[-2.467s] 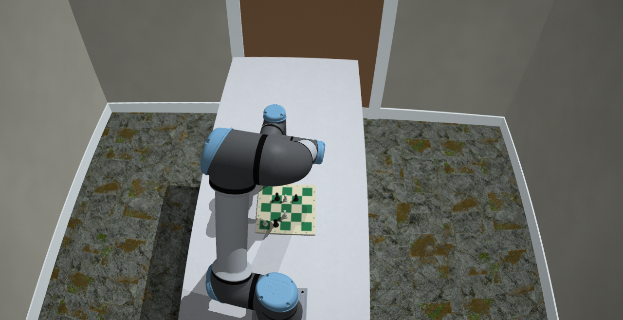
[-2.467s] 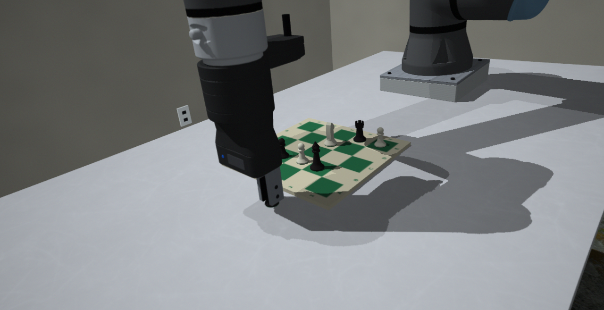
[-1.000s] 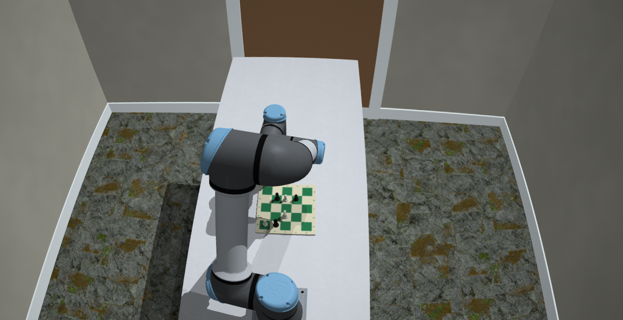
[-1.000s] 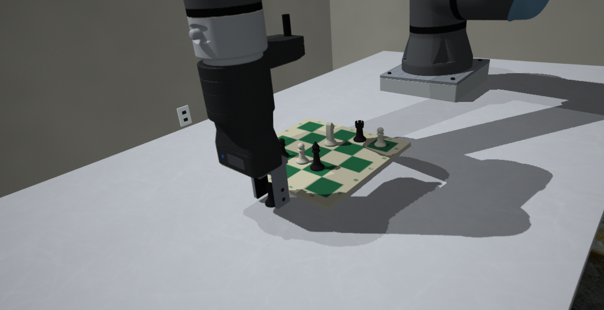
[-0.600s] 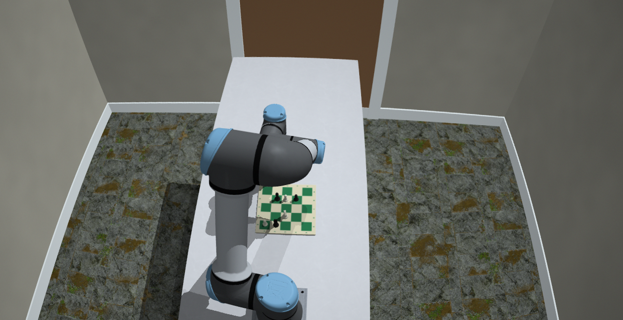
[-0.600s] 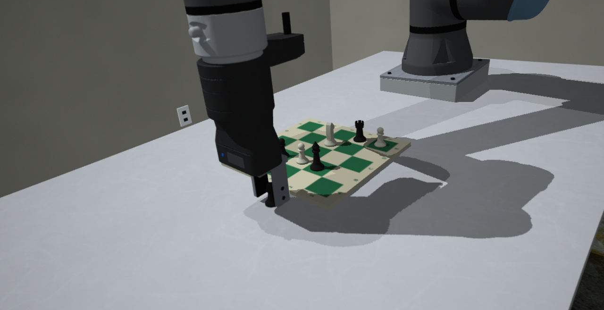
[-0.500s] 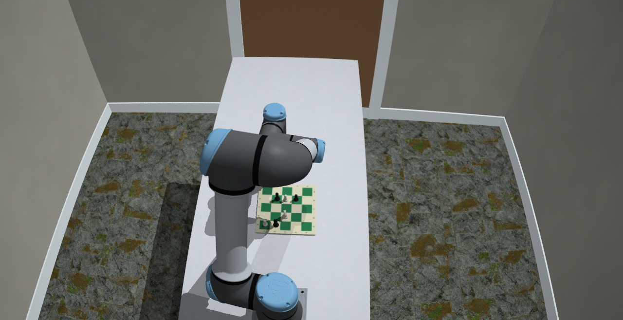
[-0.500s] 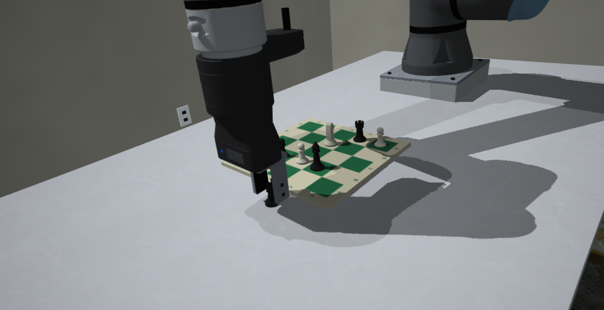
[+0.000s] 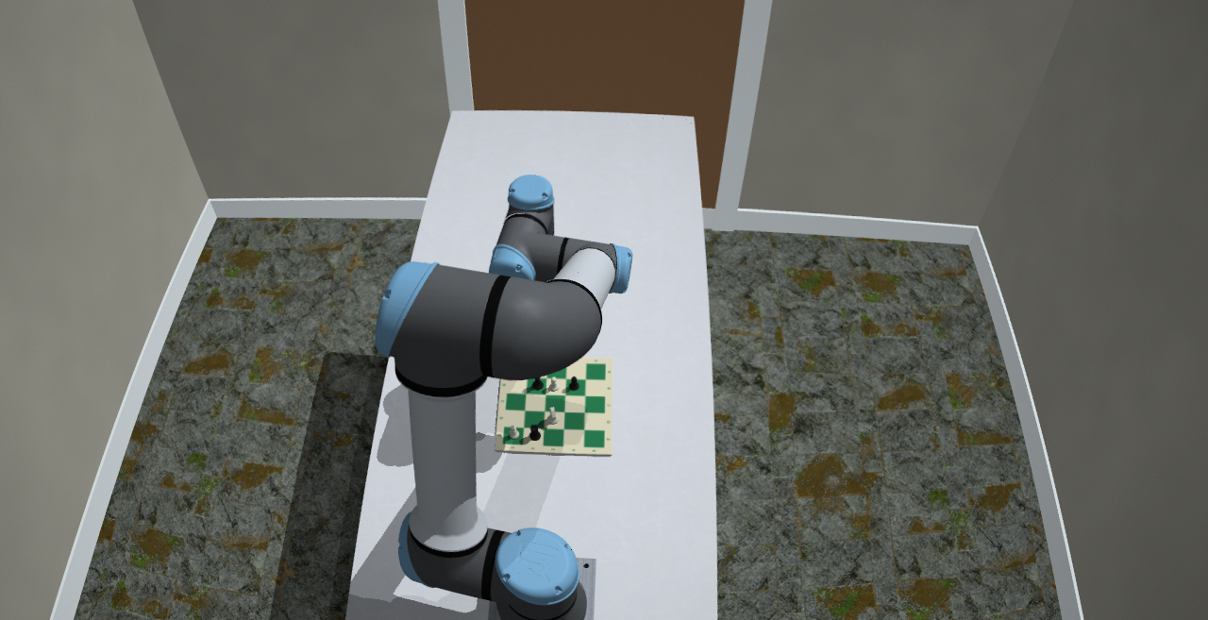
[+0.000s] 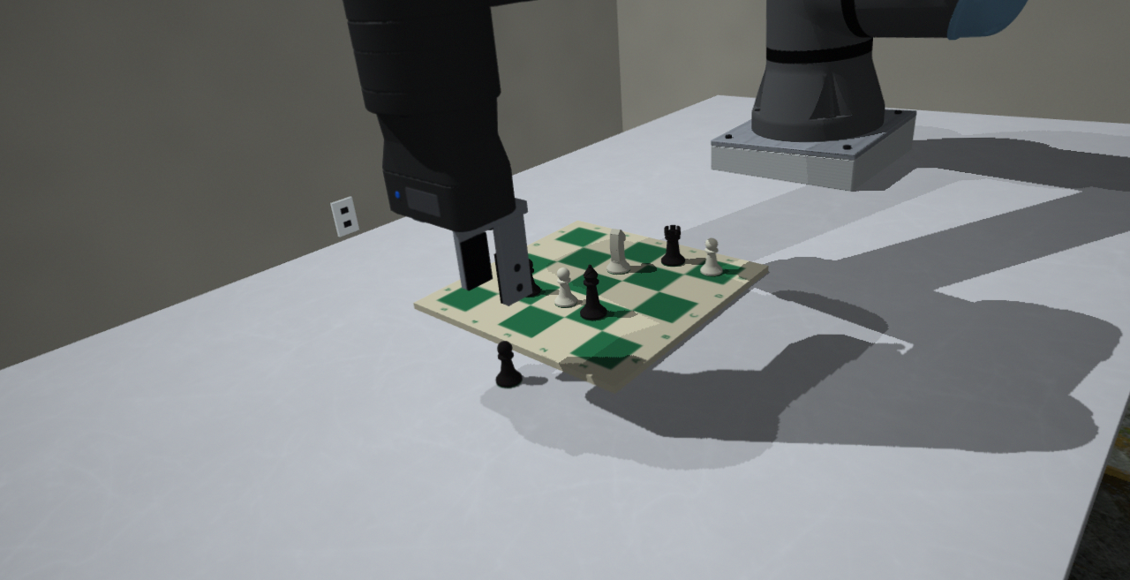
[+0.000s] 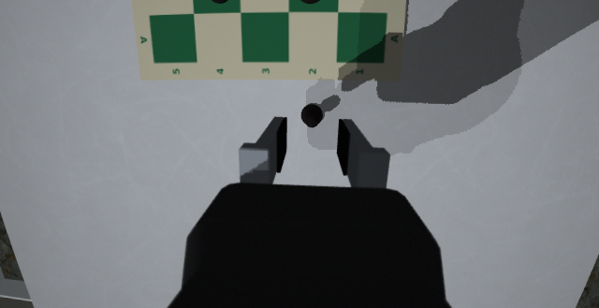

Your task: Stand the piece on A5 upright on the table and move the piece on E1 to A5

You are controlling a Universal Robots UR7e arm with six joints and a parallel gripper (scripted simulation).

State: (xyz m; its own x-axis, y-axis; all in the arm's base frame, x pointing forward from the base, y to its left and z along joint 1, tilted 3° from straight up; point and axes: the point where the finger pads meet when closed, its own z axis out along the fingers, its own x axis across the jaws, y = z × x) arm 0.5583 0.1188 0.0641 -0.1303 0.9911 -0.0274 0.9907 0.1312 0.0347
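Now: the white knight 17 cm behind my hand, 7 cm below it and 6 cm to the right of it. The rest, counted from my hand: chessboard 13 cm behind, 9 cm below, 6 cm to the right.
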